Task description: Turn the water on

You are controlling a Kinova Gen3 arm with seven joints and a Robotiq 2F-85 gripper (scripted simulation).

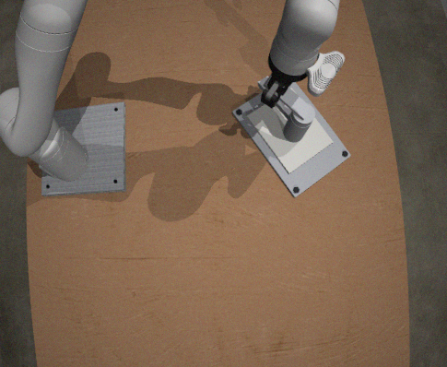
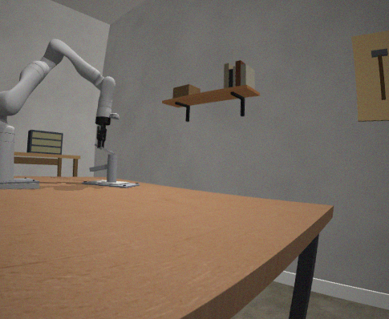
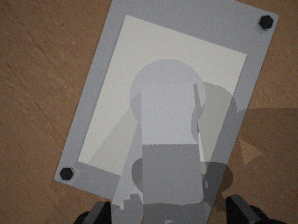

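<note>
Right now my hand is 1 cm short of the flat lever, 2 cm to the left of it and 2 cm above it. From my hand the other things lie so: tap: 3 cm ahead, 3 cm to the right, 8 cm below.
</note>
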